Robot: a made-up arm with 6 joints.
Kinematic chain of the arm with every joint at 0, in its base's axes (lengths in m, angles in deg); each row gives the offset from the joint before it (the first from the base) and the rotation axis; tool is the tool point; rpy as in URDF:
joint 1: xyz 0 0.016 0.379 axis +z
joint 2: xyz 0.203 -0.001 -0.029 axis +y
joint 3: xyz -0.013 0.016 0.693 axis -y
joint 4: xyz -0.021 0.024 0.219 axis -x
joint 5: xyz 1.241 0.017 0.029 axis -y
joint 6: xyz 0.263 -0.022 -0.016 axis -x
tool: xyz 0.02 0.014 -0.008 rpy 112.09 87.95 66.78
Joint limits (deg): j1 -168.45..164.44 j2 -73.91..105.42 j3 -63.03..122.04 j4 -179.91..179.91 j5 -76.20..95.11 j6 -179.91..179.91
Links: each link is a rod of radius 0.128 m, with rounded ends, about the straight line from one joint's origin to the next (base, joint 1, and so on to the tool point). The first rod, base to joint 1, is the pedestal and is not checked.
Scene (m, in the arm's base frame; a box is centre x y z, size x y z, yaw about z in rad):
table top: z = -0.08
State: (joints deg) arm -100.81 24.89 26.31 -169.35 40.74 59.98
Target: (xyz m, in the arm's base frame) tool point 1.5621 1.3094 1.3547
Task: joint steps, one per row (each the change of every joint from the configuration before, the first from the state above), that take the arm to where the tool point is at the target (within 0.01 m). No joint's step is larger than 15 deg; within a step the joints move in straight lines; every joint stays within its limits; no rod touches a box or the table.
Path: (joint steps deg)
1: 13.93 1.11 2.29 -0.85 -1.56 0.11
2: 13.93 1.11 2.29 -0.85 -1.55 0.11
3: 13.93 1.11 2.29 -0.85 -1.56 0.11
4: 13.93 1.12 2.29 -0.85 -1.55 0.11
5: 13.94 1.11 2.29 -0.85 -1.56 0.11
6: 13.93 1.11 2.30 -0.85 -1.55 0.11
7: 13.93 1.11 2.29 -0.85 -1.56 0.12
8: 13.93 1.11 2.29 -0.86 -1.55 0.11
9: 13.93 1.11 2.29 -0.85 -1.56 0.11
10: 13.93 1.12 2.29 -0.85 -1.55 0.11

